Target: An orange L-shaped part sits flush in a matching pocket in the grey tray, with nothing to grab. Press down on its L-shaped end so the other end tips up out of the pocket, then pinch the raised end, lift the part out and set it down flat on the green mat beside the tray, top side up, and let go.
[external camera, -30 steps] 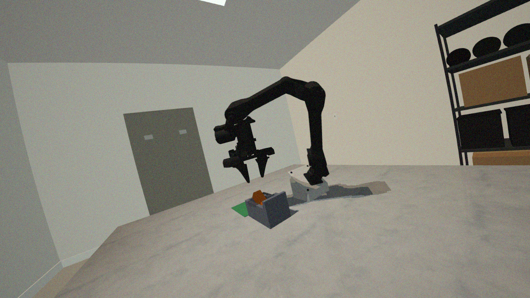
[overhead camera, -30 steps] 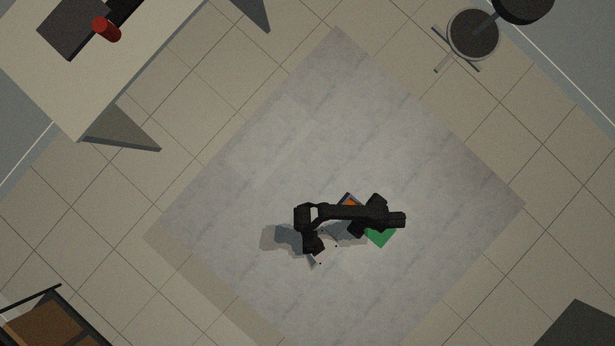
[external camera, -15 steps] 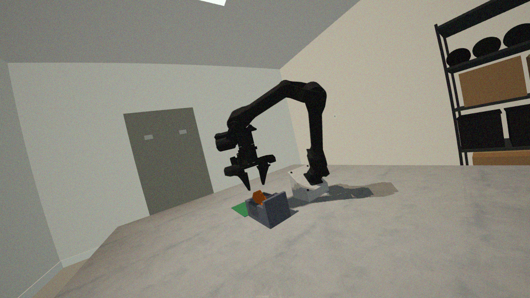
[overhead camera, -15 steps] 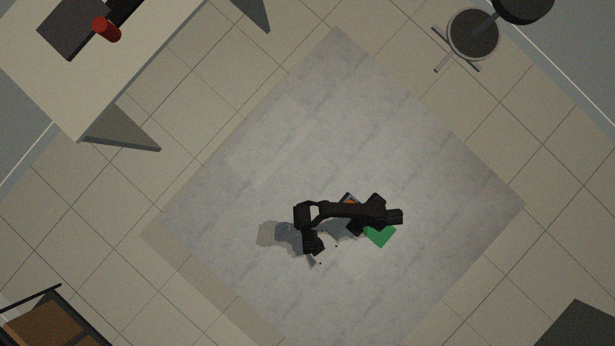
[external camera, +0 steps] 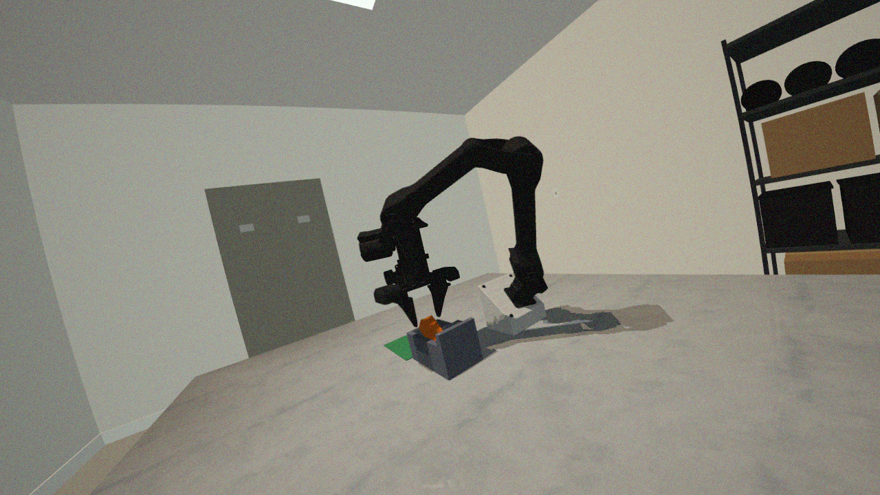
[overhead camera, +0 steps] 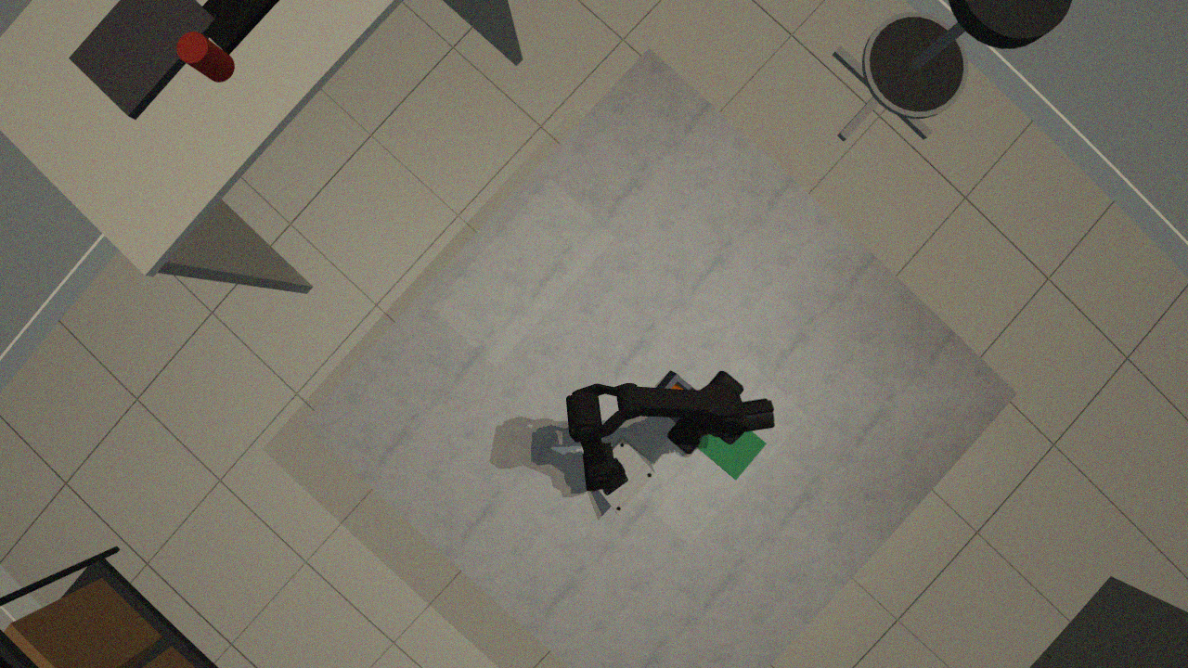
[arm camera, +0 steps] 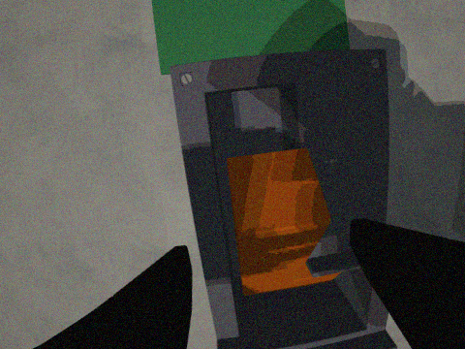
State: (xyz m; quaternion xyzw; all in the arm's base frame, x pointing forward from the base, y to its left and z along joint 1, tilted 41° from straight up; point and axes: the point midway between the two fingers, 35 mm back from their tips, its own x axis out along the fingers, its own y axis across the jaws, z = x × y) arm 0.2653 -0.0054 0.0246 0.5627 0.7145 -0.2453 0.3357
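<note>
The orange L-shaped part lies 50 mm below my gripper tip, 30 mm to the left of it and 30 mm behind it. From my gripper tip the other things lie so: green mat (150 mm to the right, 110 mm below, 10 mm ahead).
</note>
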